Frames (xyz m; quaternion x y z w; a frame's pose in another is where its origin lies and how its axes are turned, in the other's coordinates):
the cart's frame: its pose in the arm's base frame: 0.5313 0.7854 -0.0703 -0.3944 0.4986 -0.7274 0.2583
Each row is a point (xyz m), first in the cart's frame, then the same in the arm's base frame.
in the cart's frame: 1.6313 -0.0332 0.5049
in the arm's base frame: 0.0455 -0.7203 0.5731
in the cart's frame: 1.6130 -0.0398 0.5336
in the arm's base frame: 0.0797 -0.7188 0.5790
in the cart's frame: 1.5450 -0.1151 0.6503
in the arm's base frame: 0.2158 -0.6995 0.6498
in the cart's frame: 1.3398 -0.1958 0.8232
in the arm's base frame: 0.4749 -0.6021 0.6931
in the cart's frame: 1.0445 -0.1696 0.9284
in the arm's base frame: 0.7259 -0.4395 0.5955
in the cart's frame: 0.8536 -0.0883 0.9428
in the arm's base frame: 0.8425 -0.3303 0.4624
